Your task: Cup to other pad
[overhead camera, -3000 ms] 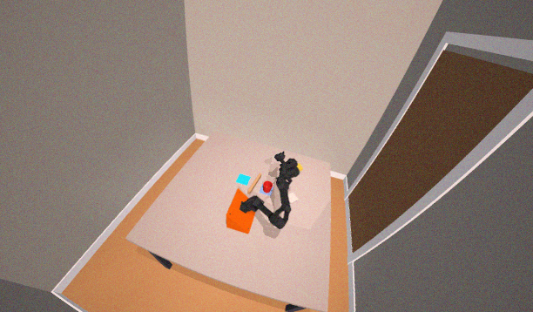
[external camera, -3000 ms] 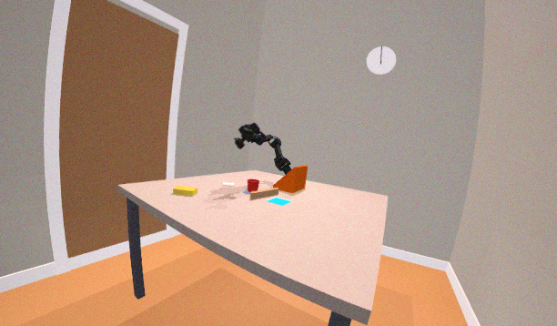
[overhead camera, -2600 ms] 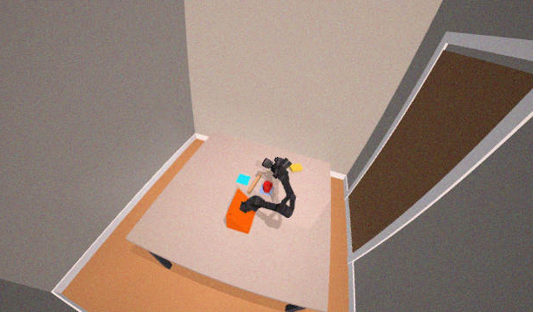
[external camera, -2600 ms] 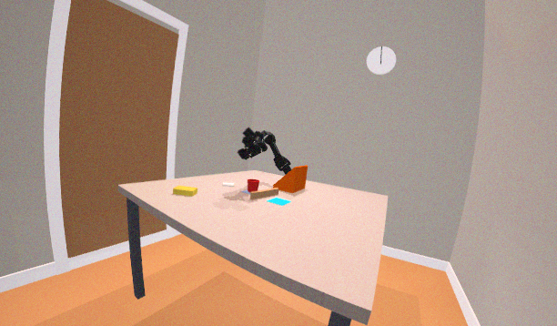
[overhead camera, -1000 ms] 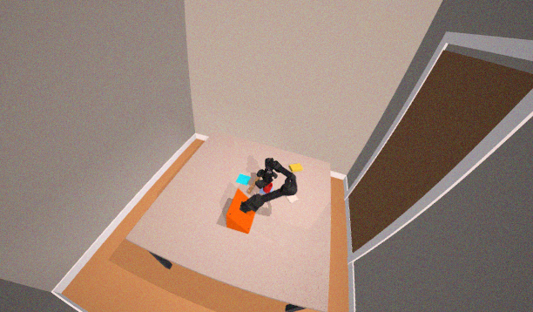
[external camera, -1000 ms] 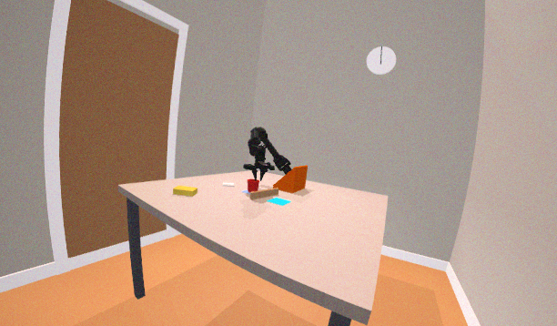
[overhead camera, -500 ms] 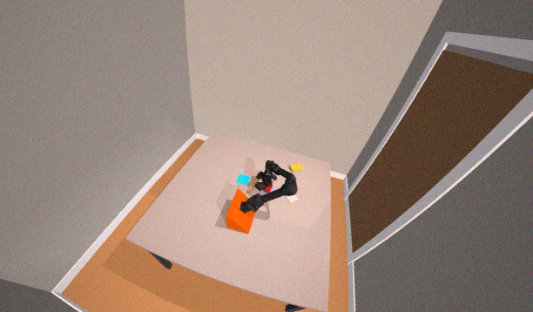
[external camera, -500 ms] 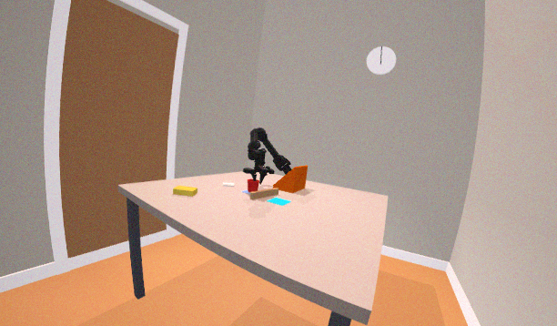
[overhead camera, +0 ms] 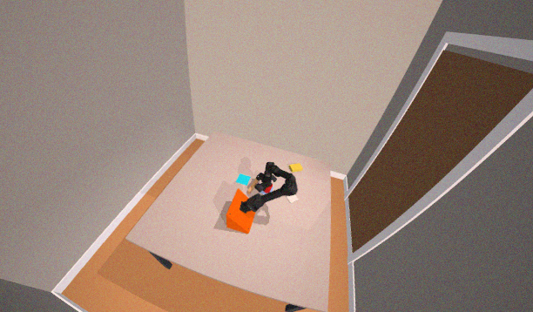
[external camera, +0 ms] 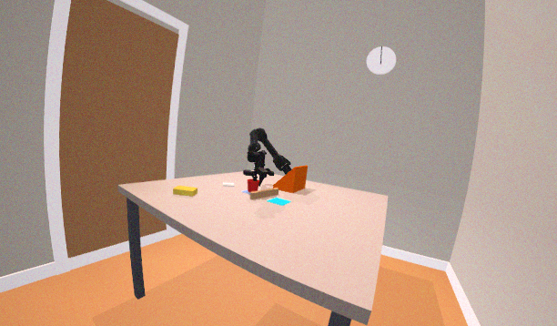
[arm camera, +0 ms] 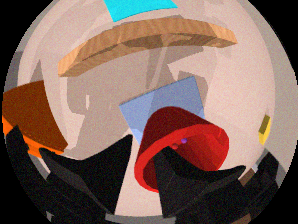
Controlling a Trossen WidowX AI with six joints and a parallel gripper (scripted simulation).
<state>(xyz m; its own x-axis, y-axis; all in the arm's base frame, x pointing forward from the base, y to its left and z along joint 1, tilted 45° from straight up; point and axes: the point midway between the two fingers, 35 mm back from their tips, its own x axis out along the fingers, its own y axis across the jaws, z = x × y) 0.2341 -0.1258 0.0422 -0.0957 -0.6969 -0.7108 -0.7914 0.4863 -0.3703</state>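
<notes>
Now: the light blue pad 40 mm below my gripper tip, 30 mm ahead of it and 20 mm to the right of it. The rest, counted from my gripper tip: wooden bar (90 mm to the left, 60 mm ahead, 20 mm below); red cup (30 mm ahead, 20 mm to the right); cyan pad (190 mm to the left, 90 mm ahead, 40 mm below).
</notes>
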